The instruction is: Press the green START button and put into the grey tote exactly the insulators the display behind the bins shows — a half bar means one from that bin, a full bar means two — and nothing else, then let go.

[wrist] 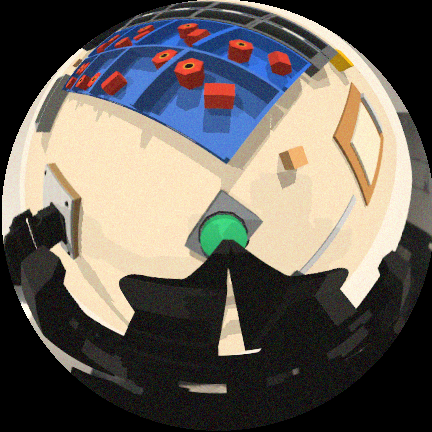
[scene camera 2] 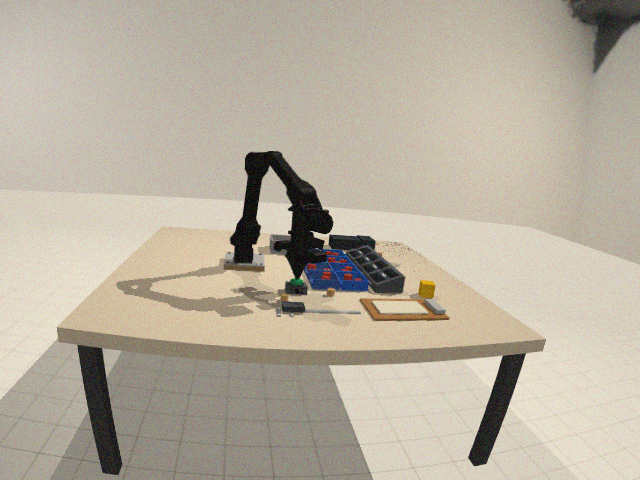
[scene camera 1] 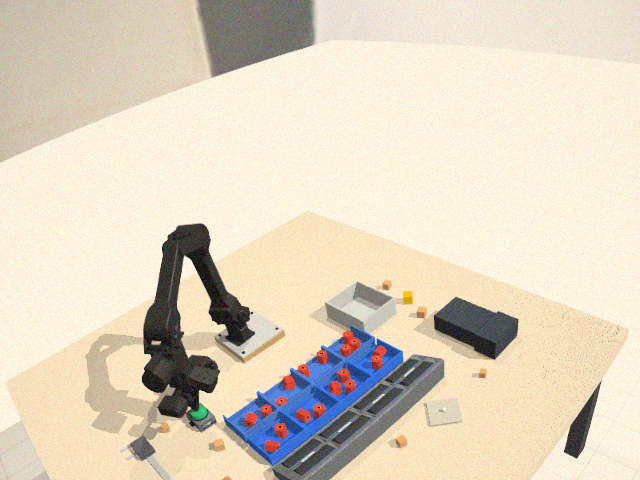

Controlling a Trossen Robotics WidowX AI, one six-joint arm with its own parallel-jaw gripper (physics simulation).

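Pixels of known places: gripper, fingertip midpoint: [wrist: 226,244] [scene camera 2: 297,278] [scene camera 1: 196,409]; arm's base, origin of the base link: [wrist: 57,222] [scene camera 2: 242,260] [scene camera 1: 240,336].
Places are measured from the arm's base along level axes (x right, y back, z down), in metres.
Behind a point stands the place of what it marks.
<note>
My gripper [scene camera 1: 195,405] @(x 0.265, y -0.150, z -0.021 m) [scene camera 2: 297,277] @(x 0.265, y -0.150, z -0.021 m) [wrist: 226,244] @(x 0.265, y -0.150, z -0.021 m) is shut and empty, pointing down with its fingertips at the top of the green START button [scene camera 1: 199,413] @(x 0.267, y -0.160, z -0.016 m) [scene camera 2: 296,282] @(x 0.282, y -0.144, z -0.014 m) [wrist: 222,230] @(x 0.257, y -0.157, z -0.017 m). Whether the dome is pushed down cannot be told. Red hexagonal insulators [scene camera 1: 281,429] [wrist: 219,96] lie in the compartments of the blue bins [scene camera 1: 330,411] [wrist: 220,142]. The sloped grey display [scene camera 1: 361,439] @(x 0.100, y -0.523, z -0.019 m) [scene camera 2: 391,286] @(x 0.269, y -0.465, z 0.000 m) stands behind them; its windows look dark with thin pale streaks, and I cannot read bars for each bin. The grey tote [scene camera 1: 345,318] @(x -0.210, y -0.212, z -0.010 m) [scene camera 2: 279,244] is empty in the first scene view.
A dark box [scene camera 1: 467,322] @(x -0.339, y -0.521, z -0.030 m) [scene camera 2: 351,241] @(x -0.315, y -0.513, z -0.023 m) stands beyond the tote. A caliper-like tool [scene camera 1: 142,448] @(x 0.426, y -0.119, z 0.003 m) [scene camera 2: 293,306] @(x 0.440, y -0.107, z 0.003 m) and small orange cubes [scene camera 1: 219,444] @(x 0.292, y -0.260, z 0.003 m) [wrist: 295,158] @(x 0.287, y -0.249, z 0.003 m) lie near the button. A wood-framed board [scene camera 2: 367,310] @(x 0.426, y -0.325, z 0.020 m) and a yellow block [scene camera 2: 426,289] @(x 0.320, y -0.573, z -0.006 m) are near the display's end.
</note>
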